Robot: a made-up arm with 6 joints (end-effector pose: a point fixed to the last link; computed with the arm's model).
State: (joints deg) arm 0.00 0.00 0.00 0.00 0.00 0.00
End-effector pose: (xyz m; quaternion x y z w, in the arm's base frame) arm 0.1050 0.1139 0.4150 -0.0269 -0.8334 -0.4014 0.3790
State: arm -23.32 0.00 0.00 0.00 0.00 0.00
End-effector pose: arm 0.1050 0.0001 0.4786 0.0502 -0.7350 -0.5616 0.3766
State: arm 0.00 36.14 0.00 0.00 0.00 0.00
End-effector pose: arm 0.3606 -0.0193 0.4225 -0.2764 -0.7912 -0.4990 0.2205
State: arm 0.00 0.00 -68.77 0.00 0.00 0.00
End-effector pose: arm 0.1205 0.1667 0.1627 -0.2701 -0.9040 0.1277 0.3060
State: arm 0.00 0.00 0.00 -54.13 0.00 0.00
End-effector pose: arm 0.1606 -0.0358 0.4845 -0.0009 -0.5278 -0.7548 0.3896
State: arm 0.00 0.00 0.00 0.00 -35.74 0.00
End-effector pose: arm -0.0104 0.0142 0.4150 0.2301 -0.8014 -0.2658 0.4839
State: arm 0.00 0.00 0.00 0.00 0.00 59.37
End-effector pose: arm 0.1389 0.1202 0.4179 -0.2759 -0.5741 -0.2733 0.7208
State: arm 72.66 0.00 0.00 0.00 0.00 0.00
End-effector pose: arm 0.1050 0.1988 0.0424 -0.2462 -0.9092 0.1703 0.2894
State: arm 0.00 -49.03 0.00 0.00 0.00 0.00
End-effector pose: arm -0.2675 0.0142 0.4217 0.3110 -0.7596 -0.2083 0.5319
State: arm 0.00 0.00 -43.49 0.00 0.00 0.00
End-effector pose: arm 0.1161 0.1840 0.2611 -0.1876 -0.9159 -0.0718 0.3475
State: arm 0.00 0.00 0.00 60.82 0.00 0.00
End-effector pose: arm 0.0509 0.1290 0.2296 -0.0490 -0.9571 0.0958 0.2689
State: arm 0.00 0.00 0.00 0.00 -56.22 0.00
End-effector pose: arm -0.0422 -0.0683 0.4150 0.3689 -0.7477 -0.1755 0.5235
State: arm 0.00 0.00 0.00 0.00 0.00 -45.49
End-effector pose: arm 0.0909 0.1101 0.3923 0.1723 -0.8856 -0.4291 0.0438
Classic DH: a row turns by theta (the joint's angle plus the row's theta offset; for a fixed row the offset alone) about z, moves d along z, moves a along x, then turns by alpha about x. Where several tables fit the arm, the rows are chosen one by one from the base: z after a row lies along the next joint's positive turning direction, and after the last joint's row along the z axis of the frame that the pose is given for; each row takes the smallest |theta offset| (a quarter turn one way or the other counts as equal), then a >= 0, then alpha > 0; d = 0 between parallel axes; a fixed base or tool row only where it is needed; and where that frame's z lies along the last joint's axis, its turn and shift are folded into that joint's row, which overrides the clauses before.
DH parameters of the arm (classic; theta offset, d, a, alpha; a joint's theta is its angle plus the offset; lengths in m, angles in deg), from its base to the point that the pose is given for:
base (fixed): -90 0.171 0.097 90
joint 1: 3.44 -0.0279 0.2625 89.89
joint 2: 2.64 -0.0787 -0.3138 92.95
joint 3: 45.13 0.1457 -0.0372 156.03
joint 4: 43.39 0.0091 0.0958 104.79
joint 5: -86.47 -0.1191 -0.035 86.69
joint 6: 54.23 0.2423 -0.0349 -36.08
tool (fixed): 163.58 -0.0013 0 0

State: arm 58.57 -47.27 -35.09 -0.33 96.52 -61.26
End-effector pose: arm 0.0308 0.2046 -0.0072 -0.1889 0.8504 -0.2869 0.3985
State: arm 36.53 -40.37 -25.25 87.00 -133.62 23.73
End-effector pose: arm -0.2766 0.2685 0.3724 -0.1637 0.3917 0.8210 0.3818
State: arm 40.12 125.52 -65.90 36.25 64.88 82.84
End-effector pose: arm 0.2225 -0.7088 0.7241 0.7533 -0.3306 0.2814 0.4940
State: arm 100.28 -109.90 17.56 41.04 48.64 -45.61
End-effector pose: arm -0.5225 0.1532 0.3422 0.3525 -0.6448 0.2415 0.6338
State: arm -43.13 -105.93 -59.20 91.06 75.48 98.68
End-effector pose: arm -0.4917 -0.0939 0.0331 -0.1492 0.8615 0.4793 0.0761
